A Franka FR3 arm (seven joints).
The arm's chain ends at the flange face. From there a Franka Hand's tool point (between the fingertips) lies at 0.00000 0.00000 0.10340 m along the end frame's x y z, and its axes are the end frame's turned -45 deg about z.
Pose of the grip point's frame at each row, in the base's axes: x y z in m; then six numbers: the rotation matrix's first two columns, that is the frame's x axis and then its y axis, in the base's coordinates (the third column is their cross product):
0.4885 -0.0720 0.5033 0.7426 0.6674 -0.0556 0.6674 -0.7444 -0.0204
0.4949 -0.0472 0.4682 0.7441 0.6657 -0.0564 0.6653 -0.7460 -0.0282
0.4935 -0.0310 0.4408 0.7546 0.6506 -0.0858 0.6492 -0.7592 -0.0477
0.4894 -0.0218 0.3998 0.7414 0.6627 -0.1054 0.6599 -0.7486 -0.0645
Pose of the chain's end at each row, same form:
0.4942 -0.0697 0.6065 0.9970 -0.0544 -0.0537 -0.0532 -0.9983 0.0249
0.5012 -0.0455 0.5714 0.9966 -0.0568 -0.0598 -0.0557 -0.9982 0.0199
0.5034 -0.0290 0.5437 0.9926 -0.0768 -0.0944 -0.0745 -0.9969 0.0269
0.5020 -0.0196 0.5024 0.9909 -0.0607 -0.1201 -0.0576 -0.9979 0.0289

